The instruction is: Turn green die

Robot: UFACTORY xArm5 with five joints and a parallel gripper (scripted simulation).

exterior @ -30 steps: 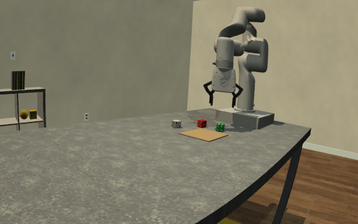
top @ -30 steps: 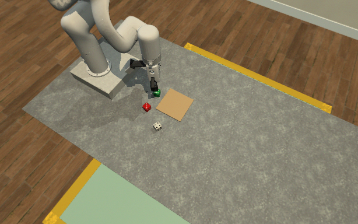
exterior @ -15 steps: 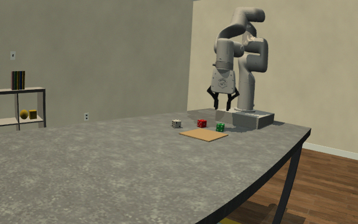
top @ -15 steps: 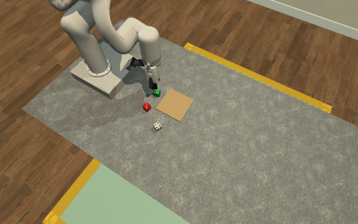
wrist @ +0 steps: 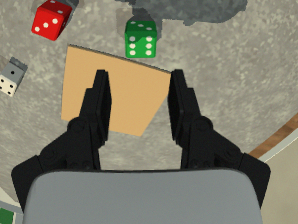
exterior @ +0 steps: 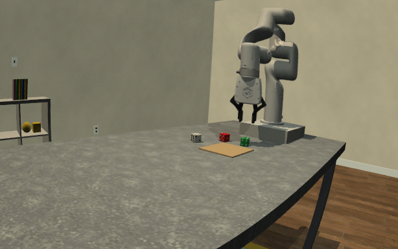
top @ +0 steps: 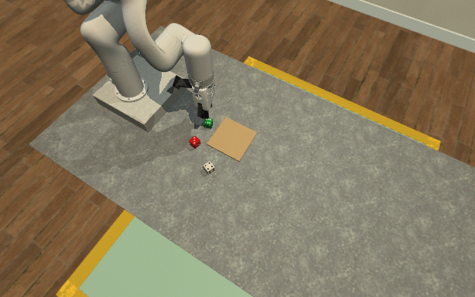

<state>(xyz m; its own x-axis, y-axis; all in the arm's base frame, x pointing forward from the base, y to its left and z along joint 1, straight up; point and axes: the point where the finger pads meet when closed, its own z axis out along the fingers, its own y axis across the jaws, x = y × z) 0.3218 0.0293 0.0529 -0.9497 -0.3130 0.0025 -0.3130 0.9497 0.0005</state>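
Now: the green die 90 mm below my hand. The rest, counted from my hand: red die: 90 mm to the right, 90 mm below; then tan mat: 110 mm ahead, 10 mm to the right, 110 mm below; then white die: 100 mm ahead, 160 mm to the right, 90 mm below.
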